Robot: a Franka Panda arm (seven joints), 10 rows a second.
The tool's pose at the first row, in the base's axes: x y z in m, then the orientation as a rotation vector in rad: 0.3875, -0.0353, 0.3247, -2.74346, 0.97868, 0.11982
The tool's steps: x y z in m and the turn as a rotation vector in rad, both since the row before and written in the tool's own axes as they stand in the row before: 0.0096, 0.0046, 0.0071, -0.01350, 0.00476, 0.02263; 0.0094, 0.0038, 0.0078, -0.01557, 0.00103, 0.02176; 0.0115, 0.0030, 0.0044, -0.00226, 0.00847, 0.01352; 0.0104, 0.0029, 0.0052, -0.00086, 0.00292, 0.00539; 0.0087, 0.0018, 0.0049, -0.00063, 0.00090, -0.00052; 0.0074, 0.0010, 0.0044, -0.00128, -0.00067, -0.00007; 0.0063, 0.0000, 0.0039, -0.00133, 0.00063, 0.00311; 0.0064, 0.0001, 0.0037, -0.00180, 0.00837, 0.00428
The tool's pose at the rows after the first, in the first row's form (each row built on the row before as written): 0.3920, -0.0430, 0.3155, -2.74666, 1.01404, 0.12418; 0.3966, -0.0500, 0.3058, -2.75047, 1.04783, 0.13464; 0.4031, -0.0587, 0.2993, -2.74878, 1.06924, 0.12633; 0.4087, -0.0666, 0.2923, -2.74786, 1.07765, 0.12361; 0.4138, -0.0727, 0.2860, -2.74900, 1.07730, 0.12267; 0.4185, -0.0774, 0.2805, -2.74993, 1.07733, 0.12430; 0.4231, -0.0808, 0.2758, -2.74975, 1.08211, 0.12464; 0.4277, -0.0844, 0.2712, -2.75212, 1.09058, 0.11485
